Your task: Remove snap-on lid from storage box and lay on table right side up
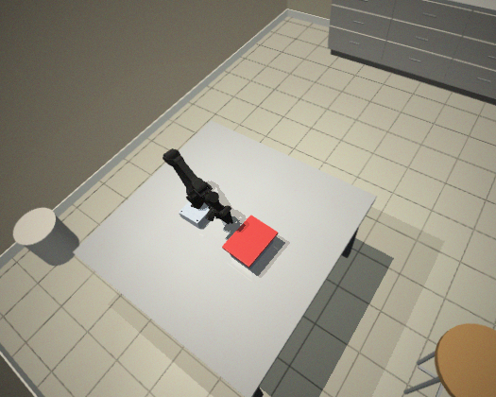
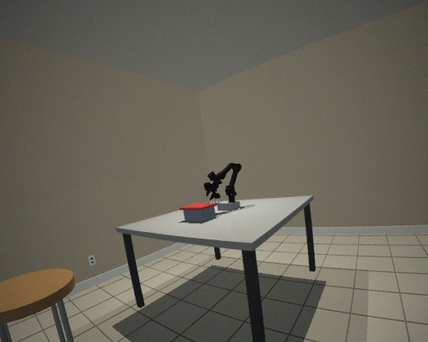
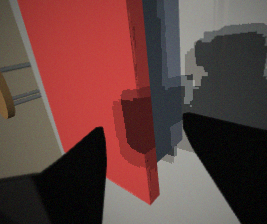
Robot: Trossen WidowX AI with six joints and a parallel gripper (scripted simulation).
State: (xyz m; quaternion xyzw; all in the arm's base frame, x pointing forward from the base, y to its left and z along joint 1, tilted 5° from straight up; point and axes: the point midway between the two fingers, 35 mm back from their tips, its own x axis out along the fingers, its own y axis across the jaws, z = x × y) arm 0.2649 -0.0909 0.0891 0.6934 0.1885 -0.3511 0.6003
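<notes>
Right now the red lid is 13 cm ahead of my gripper tip, 4 cm below it and 3 cm to the right of it. The rest, counted from my gripper tip: storage box: 13 cm ahead, 9 cm below, 3 cm to the right.
</notes>
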